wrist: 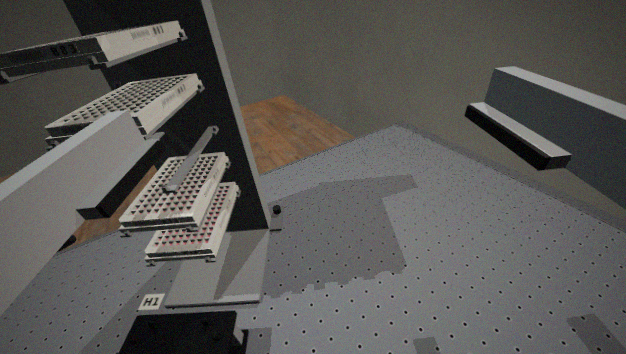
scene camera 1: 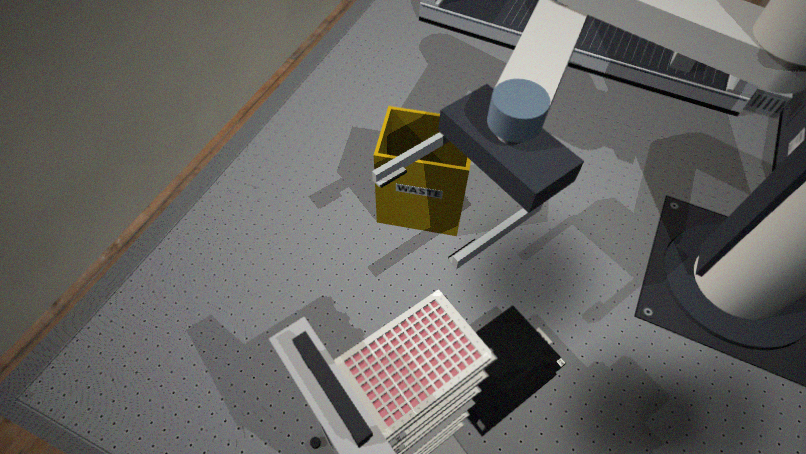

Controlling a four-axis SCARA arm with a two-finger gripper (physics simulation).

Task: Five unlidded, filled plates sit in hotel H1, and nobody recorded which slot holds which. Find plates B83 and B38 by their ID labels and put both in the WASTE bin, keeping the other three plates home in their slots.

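Places are measured from the arm's base along level axes (x left, y down, z back), in millimetres.
Pixels of known places: gripper, fingertip midpoint: point(wrist: 312, 109) point(scene camera 1: 412, 218); arm's base, origin of the base link: point(scene camera 1: 731, 286).
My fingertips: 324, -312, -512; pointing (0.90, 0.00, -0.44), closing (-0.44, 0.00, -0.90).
Note:
Ahead of a thing's pixels: the offset from my fingertips to its top centre, as dx, dy, dz. "*": to the spot under its first point.
Hotel H1 point(scene camera 1: 332, 389) point(wrist: 212, 112) holds a stack of white plates. Its uppermost visible plate {+196, -89, +91} point(scene camera 1: 417, 360) has pink wells in the scene view. In the wrist view, a high plate {* +161, -27, +62} point(wrist: 142, 41) bears a blurred front label that seems to read B83. Below it are a second plate {+196, +17, +91} point(wrist: 165, 100), a bare slot rail {* +171, +85, +63} point(wrist: 192, 155), and two lower plates {+196, +124, +91} point(wrist: 175, 195) {+196, +177, +91} point(wrist: 220, 215), whose IDs I cannot read. My gripper point(scene camera 1: 416, 219) point(wrist: 312, 109) is open and empty, away from the stack. One finger crosses in front of the yellow WASTE bin {-226, +99, -76} point(scene camera 1: 420, 211) in the scene view.
A low black stand point(scene camera 1: 513, 366) point(wrist: 180, 330) is beside the hotel. The H1 tag {+192, +299, +204} point(wrist: 151, 302) lies near its foot. A conveyor point(scene camera 1: 648, 78) runs along the top of the scene view, and the robot base plate point(scene camera 1: 654, 281) is at the right.

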